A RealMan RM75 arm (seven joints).
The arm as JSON. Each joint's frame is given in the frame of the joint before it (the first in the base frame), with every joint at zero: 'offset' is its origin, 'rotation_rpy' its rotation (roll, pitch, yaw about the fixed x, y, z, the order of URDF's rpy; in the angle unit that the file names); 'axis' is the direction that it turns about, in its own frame. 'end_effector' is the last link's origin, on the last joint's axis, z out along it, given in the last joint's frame.
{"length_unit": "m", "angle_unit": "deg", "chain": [
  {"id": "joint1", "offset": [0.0, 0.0, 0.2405], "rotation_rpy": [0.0, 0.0, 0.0], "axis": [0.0, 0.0, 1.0]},
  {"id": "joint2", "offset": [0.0, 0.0, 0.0], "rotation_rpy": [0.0, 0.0, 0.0], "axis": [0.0, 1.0, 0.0]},
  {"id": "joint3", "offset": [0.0, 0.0, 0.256], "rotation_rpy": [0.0, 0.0, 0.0], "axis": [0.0, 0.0, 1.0]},
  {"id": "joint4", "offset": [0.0, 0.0, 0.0], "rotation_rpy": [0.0, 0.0, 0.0], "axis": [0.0, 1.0, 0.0]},
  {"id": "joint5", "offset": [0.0, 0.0, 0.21], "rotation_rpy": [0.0, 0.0, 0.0], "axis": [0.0, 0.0, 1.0]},
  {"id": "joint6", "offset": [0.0, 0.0, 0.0], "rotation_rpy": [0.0, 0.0, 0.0], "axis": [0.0, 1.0, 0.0]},
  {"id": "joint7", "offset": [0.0, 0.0, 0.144], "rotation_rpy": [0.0, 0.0, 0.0], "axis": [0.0, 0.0, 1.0]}
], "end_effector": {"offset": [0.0, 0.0, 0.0], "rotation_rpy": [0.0, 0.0, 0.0]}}
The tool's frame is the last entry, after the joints.
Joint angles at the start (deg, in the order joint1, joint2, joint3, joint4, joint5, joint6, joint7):
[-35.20, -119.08, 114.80, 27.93, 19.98, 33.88, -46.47]
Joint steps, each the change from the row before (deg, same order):
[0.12, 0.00, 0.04, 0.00, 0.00, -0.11, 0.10]
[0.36, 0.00, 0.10, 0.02, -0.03, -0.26, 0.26]
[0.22, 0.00, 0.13, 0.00, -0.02, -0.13, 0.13]
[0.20, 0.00, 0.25, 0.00, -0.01, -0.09, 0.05]
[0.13, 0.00, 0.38, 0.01, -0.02, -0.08, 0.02]
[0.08, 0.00, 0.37, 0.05, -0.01, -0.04, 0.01]
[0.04, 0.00, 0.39, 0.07, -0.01, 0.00, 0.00]
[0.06, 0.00, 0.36, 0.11, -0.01, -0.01, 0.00]
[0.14, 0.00, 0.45, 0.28, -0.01, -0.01, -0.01]
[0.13, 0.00, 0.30, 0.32, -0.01, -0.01, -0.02]
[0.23, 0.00, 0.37, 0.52, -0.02, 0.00, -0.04]
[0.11, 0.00, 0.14, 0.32, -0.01, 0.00, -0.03]
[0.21, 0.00, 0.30, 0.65, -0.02, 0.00, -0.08]
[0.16, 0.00, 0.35, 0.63, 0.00, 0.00, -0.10]
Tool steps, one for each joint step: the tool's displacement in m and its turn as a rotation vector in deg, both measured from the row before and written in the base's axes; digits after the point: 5 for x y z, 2 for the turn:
[-0.00105, -0.00045, -0.00012, 0.02, 0.16, 0.11]
[-0.00285, -0.00133, -0.00027, 0.06, 0.36, 0.32]
[-0.00173, -0.00104, -0.00036, -0.03, 0.22, 0.17]
[-0.00149, -0.00132, -0.00071, -0.15, 0.21, 0.11]
[-0.00092, -0.00140, -0.00107, -0.25, 0.23, -0.01]
[-0.00027, -0.00119, -0.00104, -0.25, 0.18, -0.11]
[0.00020, -0.00111, -0.00109, -0.27, 0.14, -0.20]
[0.00027, -0.00107, -0.00100, -0.24, 0.11, -0.19]
[0.00075, -0.00148, -0.00123, -0.29, 0.04, -0.28]
[0.00104, -0.00102, -0.00081, -0.18, -0.07, -0.24]
[0.00161, -0.00144, -0.00098, -0.22, -0.19, -0.31]
[0.00119, -0.00054, -0.00035, -0.07, -0.16, -0.18]
[0.00250, -0.00112, -0.00075, -0.17, -0.33, -0.37]
[0.00271, -0.00115, -0.00091, -0.22, -0.30, -0.42]

